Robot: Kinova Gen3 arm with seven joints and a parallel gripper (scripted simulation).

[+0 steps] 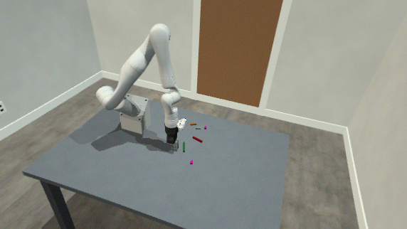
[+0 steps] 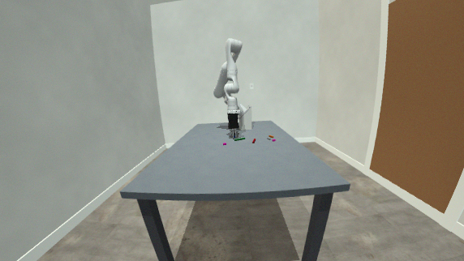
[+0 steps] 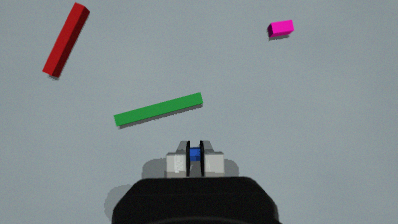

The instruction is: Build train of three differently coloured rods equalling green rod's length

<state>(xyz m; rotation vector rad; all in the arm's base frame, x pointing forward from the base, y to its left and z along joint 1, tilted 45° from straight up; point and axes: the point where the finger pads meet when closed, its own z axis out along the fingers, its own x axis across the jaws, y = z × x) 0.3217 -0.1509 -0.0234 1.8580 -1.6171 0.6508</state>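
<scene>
Now: hand 40 mm to the right of the green rod, 30 mm short of it and 20 mm above it. From my hand the other things lie so: red rod (130 mm to the left, 90 mm ahead, 20 mm below); grey rod (240 mm to the left, 60 mm ahead, 20 mm below); blue rod (10 mm below).
</scene>
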